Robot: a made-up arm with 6 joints. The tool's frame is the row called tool. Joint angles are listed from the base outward.
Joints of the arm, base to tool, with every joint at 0 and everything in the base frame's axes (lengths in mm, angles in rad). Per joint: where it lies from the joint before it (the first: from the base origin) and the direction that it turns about. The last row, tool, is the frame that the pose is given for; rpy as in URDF.
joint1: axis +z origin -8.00 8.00 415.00
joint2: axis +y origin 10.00 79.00 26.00
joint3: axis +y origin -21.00 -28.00 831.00
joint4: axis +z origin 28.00 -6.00 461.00
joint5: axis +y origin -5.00 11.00 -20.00
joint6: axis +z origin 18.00 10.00 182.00
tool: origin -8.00 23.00 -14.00 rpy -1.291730 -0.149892 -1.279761
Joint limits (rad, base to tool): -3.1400..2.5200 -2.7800..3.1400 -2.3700..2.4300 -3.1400..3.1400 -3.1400..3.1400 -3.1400..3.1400
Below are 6 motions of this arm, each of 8 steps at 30 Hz.
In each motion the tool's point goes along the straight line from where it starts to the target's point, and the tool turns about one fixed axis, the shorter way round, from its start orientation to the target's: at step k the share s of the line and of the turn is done. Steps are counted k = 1, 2, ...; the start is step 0. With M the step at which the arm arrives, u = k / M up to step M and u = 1 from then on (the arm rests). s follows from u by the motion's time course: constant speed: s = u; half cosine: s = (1 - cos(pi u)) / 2; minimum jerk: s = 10 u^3 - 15 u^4 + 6 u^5.
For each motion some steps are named. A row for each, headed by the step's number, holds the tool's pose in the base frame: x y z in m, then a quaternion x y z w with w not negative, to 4 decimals.
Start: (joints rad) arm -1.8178 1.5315 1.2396 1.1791 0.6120 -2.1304
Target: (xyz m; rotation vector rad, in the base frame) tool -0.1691 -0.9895 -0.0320 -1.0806 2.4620 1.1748
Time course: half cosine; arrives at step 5
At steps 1, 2, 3, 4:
1: -0.0942 -0.9863 -0.0434 -0.3788 0.8216 0.4191 0.0763
2: -0.1149 -0.9872 -0.0402 -0.3754 0.8253 0.4134 0.0838
3: -0.1405 -0.9883 -0.0363 -0.3711 0.8298 0.4063 0.0931
4: -0.1612 -0.9892 -0.0332 -0.3676 0.8333 0.4005 0.1007

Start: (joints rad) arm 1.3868 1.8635 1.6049 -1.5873 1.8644 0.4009
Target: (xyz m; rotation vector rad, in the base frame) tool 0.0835 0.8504 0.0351 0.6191 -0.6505 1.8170
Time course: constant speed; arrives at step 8
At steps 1, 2, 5, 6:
1: 0.1990 0.6333 -0.1077 0.1560 -0.1457 0.6688 0.7121
2: 0.1825 0.6644 -0.0873 0.1716 -0.1646 0.6849 0.6887
5: 0.1330 0.7574 -0.0261 0.2168 -0.2199 0.7275 0.6127
6: 0.1165 0.7884 -0.0057 0.2313 -0.2377 0.7396 0.5856

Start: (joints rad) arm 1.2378 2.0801 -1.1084 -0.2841 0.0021 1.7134
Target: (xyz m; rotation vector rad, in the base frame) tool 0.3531 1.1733 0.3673 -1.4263 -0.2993 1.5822
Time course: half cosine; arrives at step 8
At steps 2, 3, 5, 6, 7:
2: 0.3511 1.2122 0.3771 -0.5848 -0.0792 0.6703 0.4499
3: 0.3515 1.2048 0.3752 -0.5847 -0.0874 0.6661 0.4548
5: 0.3524 1.1874 0.3708 -0.5841 -0.1068 0.6558 0.4662
6: 0.3528 1.1800 0.3690 -0.5838 -0.1150 0.6513 0.4710
7: 0.3530 1.1750 0.3677 -0.5835 -0.1205 0.6482 0.4741

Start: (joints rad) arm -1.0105 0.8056 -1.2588 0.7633 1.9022 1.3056
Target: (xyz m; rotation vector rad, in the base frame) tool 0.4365 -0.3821 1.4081 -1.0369 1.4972 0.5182
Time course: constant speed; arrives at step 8
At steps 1, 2, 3, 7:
1: 0.4211 -0.3616 1.4362 -0.4470 0.6424 0.2295 0.5787
2: 0.4233 -0.3646 1.4322 -0.4466 0.6423 0.2284 0.5795
3: 0.4255 -0.3675 1.4282 -0.4462 0.6422 0.2274 0.5803
7: 0.4343 -0.3792 1.4121 -0.4448 0.6418 0.2231 0.5835

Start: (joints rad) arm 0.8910 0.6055 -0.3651 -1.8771 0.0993 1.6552
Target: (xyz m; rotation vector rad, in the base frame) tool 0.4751 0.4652 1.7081 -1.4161 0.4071 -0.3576
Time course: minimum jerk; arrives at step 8
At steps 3, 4, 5, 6, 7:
3: 0.3998 0.5137 1.7158 -0.6508 0.1869 -0.2119 0.7047
4: 0.4231 0.4986 1.7134 -0.6483 0.1863 -0.1965 0.7116
5: 0.4465 0.4836 1.7110 -0.6457 0.1856 -0.1811 0.7183
6: 0.4643 0.4721 1.7092 -0.6435 0.1850 -0.1693 0.7232
7: 0.4734 0.4663 1.7083 -0.6424 0.1847 -0.1633 0.7257

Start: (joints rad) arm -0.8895 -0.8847 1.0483 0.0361 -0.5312 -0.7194
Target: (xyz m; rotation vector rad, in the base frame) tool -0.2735 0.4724 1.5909 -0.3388 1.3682 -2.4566
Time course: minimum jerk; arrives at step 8
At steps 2, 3, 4, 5, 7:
2: -0.3077 0.5144 1.5537 -0.0616 0.4611 -0.8766 0.1237
3: -0.3011 0.5063 1.5608 -0.0725 0.4643 -0.8731 0.1295
4: -0.2926 0.4958 1.5701 -0.0867 0.4685 -0.8684 0.1372
5: -0.2840 0.4853 1.5795 -0.1009 0.4726 -0.8635 0.1448
7: -0.2741 0.4732 1.5902 -0.1172 0.4770 -0.8574 0.1535

